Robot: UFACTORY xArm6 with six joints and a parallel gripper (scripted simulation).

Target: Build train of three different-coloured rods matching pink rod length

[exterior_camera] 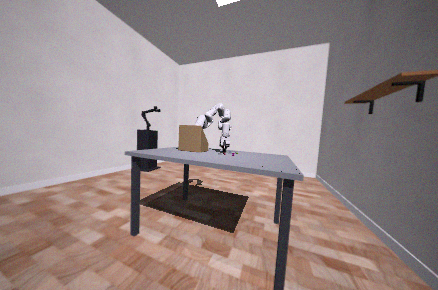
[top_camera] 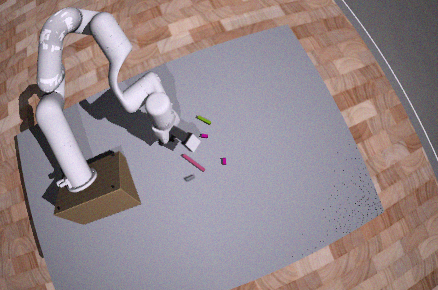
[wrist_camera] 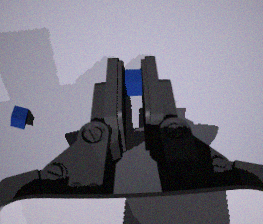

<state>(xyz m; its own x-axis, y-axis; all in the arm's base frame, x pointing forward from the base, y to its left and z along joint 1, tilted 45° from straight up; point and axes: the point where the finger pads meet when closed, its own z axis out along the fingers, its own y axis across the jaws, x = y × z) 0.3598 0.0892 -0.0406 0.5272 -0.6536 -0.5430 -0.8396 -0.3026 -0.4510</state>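
Right now the grey rod is 160 mm to the right of my hand, 20 mm below it and 10 mm behind it. Also, from my hand: lime rod (130 mm ahead, 20 mm below); pink rod (120 mm to the right, 30 mm ahead, 20 mm below).
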